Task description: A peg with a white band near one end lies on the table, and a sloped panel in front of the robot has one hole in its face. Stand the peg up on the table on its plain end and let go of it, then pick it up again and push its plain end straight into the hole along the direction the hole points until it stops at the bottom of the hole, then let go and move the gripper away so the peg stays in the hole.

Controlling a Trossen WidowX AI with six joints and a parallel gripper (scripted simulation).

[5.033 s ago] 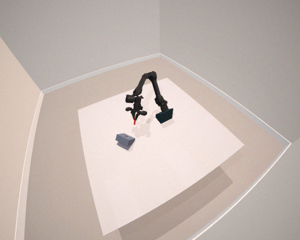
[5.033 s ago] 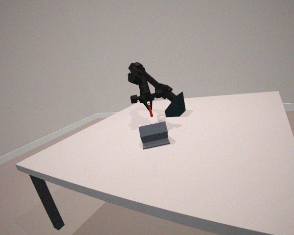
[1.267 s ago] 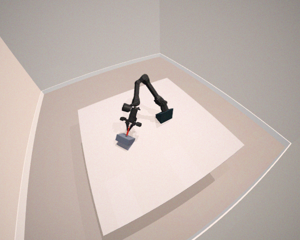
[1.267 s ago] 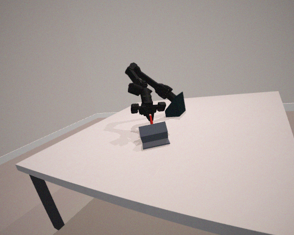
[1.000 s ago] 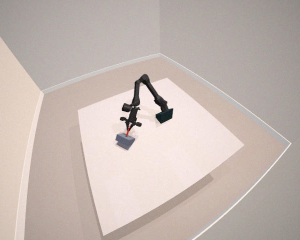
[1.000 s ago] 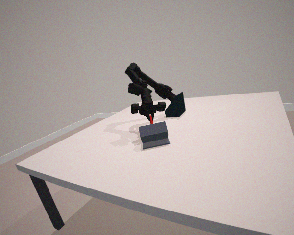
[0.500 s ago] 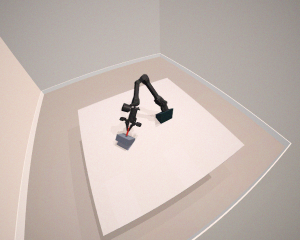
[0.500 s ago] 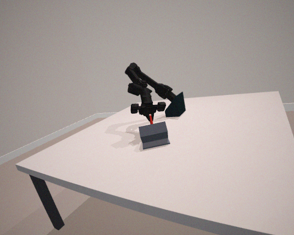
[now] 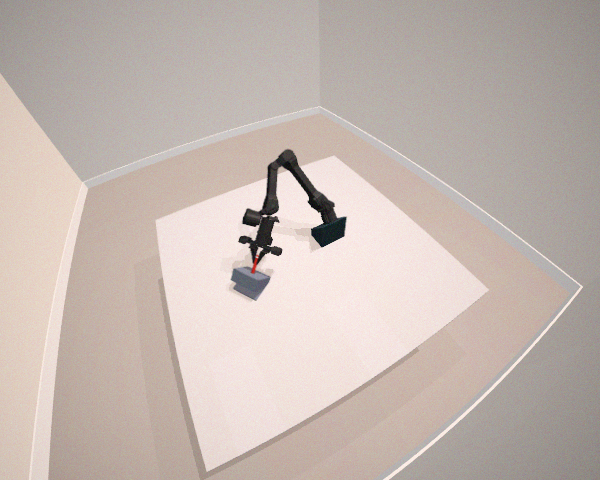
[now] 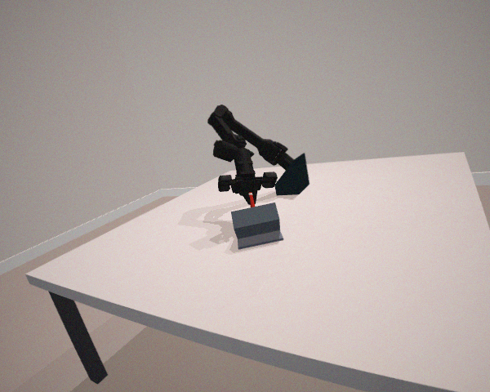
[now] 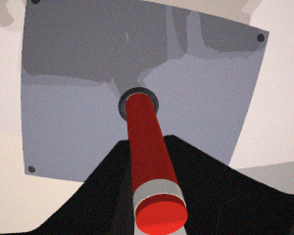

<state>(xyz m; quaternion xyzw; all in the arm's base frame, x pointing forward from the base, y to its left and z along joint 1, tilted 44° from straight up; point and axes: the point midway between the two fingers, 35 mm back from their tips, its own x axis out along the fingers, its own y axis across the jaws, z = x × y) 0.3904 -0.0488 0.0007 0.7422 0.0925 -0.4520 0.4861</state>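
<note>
The grey sloped panel lies 40 mm ahead of my gripper tip, 20 mm to the left of it and 50 mm below it. The rest, counted from my gripper tip: red peg 10 mm behind, 10 mm to the right, 10 mm above.
</note>
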